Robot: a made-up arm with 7 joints. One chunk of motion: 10 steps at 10 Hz.
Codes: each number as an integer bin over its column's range. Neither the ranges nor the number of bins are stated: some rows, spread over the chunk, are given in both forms.
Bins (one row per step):
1: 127 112 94 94 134 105
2: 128 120 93 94 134 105
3: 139 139 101 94 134 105
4: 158 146 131 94 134 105
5: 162 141 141 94 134 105
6: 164 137 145 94 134 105
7: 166 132 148 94 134 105
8: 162 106 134 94 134 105
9: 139 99 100 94 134 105
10: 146 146 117 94 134 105
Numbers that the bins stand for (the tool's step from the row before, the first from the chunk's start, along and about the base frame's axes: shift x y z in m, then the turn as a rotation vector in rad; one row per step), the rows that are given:
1: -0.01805 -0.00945 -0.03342 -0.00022 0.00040 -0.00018
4: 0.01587 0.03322 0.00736 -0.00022 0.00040 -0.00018
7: 0.02462 0.01565 0.02609 -0.00022 0.00040 -0.00018
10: 0.00274 0.03322 -0.00807 -0.00022 0.00040 -0.00018
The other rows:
2: -0.01695 0.00059 -0.03452 -0.00022 0.00040 -0.00018
3: -0.00492 0.02443 -0.02570 -0.00022 0.00040 -0.00018
5: 0.02025 0.02694 0.01838 -0.00022 0.00040 -0.00018
6: 0.02244 0.02192 0.02278 -0.00022 0.00040 -0.00018
8: 0.02025 -0.01698 0.01066 -0.00022 0.00040 -0.00018
9: -0.00492 -0.02576 -0.02680 -0.00022 0.00040 -0.00018

